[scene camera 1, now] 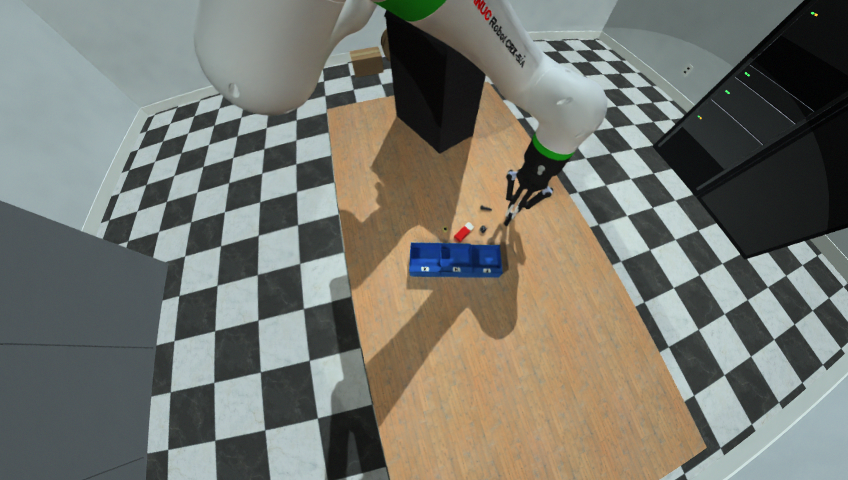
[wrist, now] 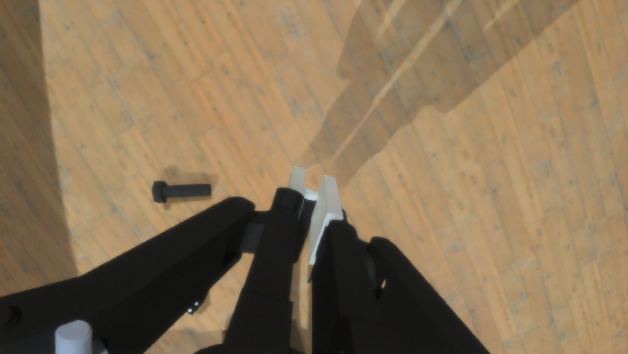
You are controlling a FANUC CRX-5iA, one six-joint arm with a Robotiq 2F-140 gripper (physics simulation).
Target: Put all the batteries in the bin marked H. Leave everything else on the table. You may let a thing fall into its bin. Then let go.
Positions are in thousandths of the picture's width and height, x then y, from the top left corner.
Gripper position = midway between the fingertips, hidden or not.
Note:
I see my gripper (scene camera 1: 602, 447), a blue three-compartment bin (scene camera 1: 503, 541) and a black bolt (wrist: 257, 541).
My gripper also shows in the wrist view (wrist: 491, 541). The wrist view misses the blue three-compartment bin: it is out of frame.

